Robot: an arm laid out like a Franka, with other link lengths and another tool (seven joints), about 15 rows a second.
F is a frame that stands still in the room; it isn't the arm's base.
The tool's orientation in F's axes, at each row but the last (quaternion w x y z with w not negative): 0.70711 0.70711 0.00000 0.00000; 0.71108 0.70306 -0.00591 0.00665; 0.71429 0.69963 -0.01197 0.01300; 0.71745 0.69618 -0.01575 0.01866; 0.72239 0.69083 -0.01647 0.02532; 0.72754 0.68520 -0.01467 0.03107; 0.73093 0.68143 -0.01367 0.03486; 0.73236 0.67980 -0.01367 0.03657; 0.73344 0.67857 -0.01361 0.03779; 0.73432 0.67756 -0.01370 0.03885; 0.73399 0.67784 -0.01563 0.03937
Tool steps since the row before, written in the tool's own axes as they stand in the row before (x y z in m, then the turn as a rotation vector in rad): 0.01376 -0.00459 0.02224 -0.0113 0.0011 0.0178; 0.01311 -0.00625 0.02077 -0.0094 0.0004 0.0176; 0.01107 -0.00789 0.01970 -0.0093 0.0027 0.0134; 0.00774 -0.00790 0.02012 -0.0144 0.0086 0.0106; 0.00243 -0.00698 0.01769 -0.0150 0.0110 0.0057; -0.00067 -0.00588 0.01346 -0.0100 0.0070 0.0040; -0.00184 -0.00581 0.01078 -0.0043 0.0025 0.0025; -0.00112 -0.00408 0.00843 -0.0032 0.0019 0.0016; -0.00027 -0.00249 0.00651 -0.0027 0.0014 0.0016; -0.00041 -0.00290 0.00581 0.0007 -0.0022 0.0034; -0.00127 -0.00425 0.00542 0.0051 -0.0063 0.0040
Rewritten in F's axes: 0.01376 -0.02224 -0.00459 -0.0113 -0.0178 0.0011; 0.01324 -0.02082 -0.00578 -0.0094 -0.0176 0.0004; 0.01136 -0.01984 -0.00708 -0.0094 -0.0134 0.0026; 0.00818 -0.02031 -0.00690 -0.0148 -0.0104 0.0082; 0.00304 -0.01795 -0.00602 -0.0156 -0.0054 0.0103; 0.00000 -0.01380 -0.00508 -0.0103 -0.0038 0.0066; -0.00113 -0.01121 -0.00514 -0.0044 -0.0025 0.0024; -0.00057 -0.00874 -0.00350 -0.0033 -0.0016 0.0018; 0.00012 -0.00669 -0.00198 -0.0027 -0.0016 0.0013; 0.00000 -0.00603 -0.00244 0.0010 -0.0035 -0.0019; -0.00076 -0.00578 -0.00388 0.0057 -0.0043 -0.0055
